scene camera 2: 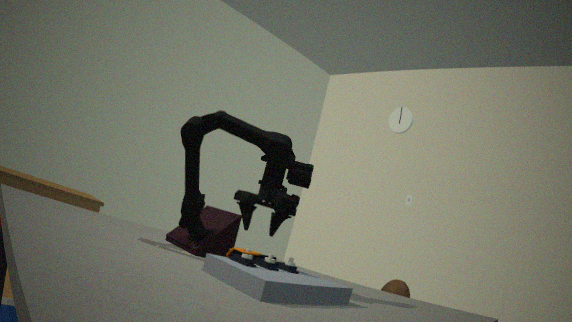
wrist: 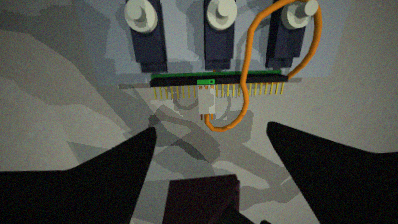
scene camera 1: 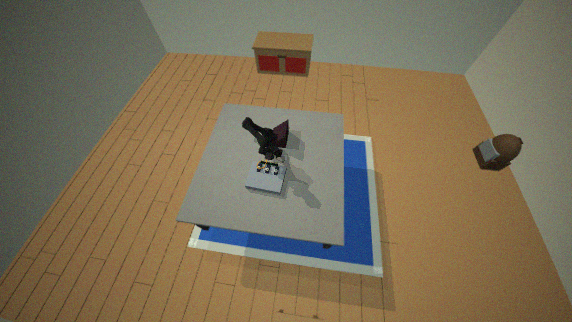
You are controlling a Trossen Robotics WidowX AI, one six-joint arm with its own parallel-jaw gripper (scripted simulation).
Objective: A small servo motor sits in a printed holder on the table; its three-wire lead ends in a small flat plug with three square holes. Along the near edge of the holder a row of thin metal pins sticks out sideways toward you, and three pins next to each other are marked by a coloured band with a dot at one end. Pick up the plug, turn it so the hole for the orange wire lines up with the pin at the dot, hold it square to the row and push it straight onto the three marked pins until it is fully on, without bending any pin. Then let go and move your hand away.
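I am holding nothing; my gripper (scene camera 2: 258, 233) is open. The wrist view gives me a sight of my gripper (wrist: 211, 129) too.
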